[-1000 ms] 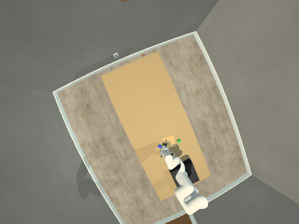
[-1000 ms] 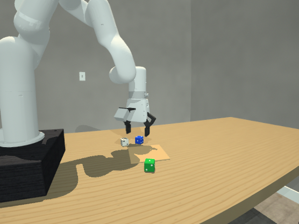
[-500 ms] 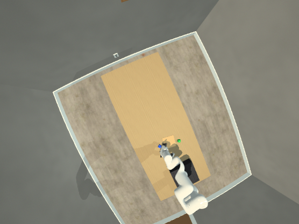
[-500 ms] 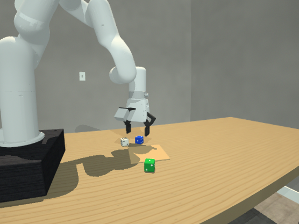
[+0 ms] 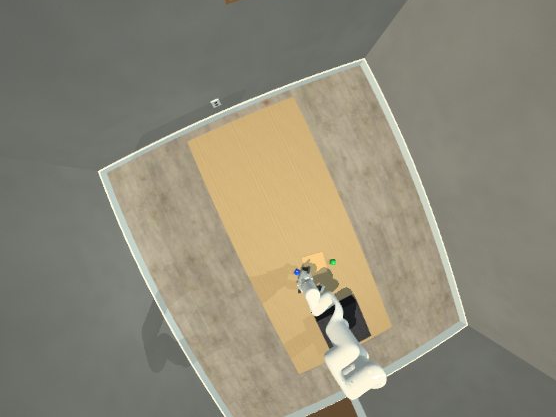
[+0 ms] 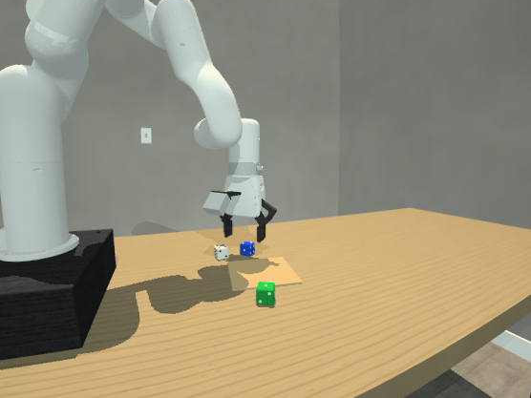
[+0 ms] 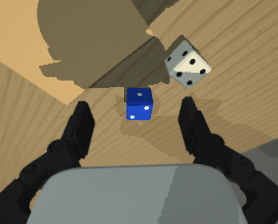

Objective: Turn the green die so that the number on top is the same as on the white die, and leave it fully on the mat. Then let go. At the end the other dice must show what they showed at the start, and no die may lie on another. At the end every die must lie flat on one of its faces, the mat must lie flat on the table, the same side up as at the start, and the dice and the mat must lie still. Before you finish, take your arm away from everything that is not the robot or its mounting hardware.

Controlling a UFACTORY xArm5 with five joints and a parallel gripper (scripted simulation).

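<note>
The blue die is 4 cm below my hand, 2 cm to the left of it and 2 cm ahead of it. Also, from my hand: tan mat: 10 cm to the right, 6 cm below; green die: 21 cm to the right, 4 cm below, 3 cm behind; white die: 6 cm behind, 4 cm below, 2 cm to the left.
</note>
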